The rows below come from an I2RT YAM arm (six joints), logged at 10 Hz.
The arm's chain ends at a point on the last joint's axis. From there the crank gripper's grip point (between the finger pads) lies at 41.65 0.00 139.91 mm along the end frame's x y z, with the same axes.
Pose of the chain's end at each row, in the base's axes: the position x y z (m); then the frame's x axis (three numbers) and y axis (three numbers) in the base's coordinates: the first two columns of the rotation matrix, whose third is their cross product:
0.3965, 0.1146, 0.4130, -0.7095, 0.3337, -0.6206, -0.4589, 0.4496, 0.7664
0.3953, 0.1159, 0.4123, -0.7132, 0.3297, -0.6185, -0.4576, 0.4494, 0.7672
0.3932, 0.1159, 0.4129, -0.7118, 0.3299, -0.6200, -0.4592, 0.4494, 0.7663
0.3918, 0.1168, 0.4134, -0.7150, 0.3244, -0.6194, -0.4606, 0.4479, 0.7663
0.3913, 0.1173, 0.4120, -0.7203, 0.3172, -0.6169, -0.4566, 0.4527, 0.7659
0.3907, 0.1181, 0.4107, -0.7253, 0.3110, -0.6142, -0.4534, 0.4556, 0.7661
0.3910, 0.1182, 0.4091, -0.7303, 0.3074, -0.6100, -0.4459, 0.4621, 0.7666
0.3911, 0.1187, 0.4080, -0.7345, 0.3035, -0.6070, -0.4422, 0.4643, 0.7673
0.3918, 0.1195, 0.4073, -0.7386, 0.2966, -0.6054, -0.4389, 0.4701, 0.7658
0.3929, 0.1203, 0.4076, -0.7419, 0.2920, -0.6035, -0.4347, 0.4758, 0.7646
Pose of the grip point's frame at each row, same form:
0.4418, 0.2444, 0.3639, -0.7095, 0.3337, -0.6206, -0.4589, 0.4496, 0.7664
0.4399, 0.2458, 0.3628, -0.7132, 0.3297, -0.6185, -0.4576, 0.4494, 0.7672
0.4379, 0.2458, 0.3635, -0.7118, 0.3299, -0.6200, -0.4592, 0.4494, 0.7663
0.4356, 0.2469, 0.3637, -0.7150, 0.3244, -0.6194, -0.4606, 0.4479, 0.7663
0.4344, 0.2471, 0.3609, -0.7203, 0.3172, -0.6169, -0.4566, 0.4527, 0.7659
0.4330, 0.2478, 0.3586, -0.7253, 0.3110, -0.6142, -0.4534, 0.4556, 0.7661
0.4330, 0.2474, 0.3557, -0.7303, 0.3074, -0.6100, -0.4459, 0.4621, 0.7666
0.4325, 0.2477, 0.3538, -0.7345, 0.3035, -0.6070, -0.4422, 0.4643, 0.7673
0.4326, 0.2482, 0.3517, -0.7386, 0.2966, -0.6054, -0.4389, 0.4701, 0.7658
0.4334, 0.2485, 0.3508, -0.7419, 0.2920, -0.6035, -0.4347, 0.4758, 0.7646

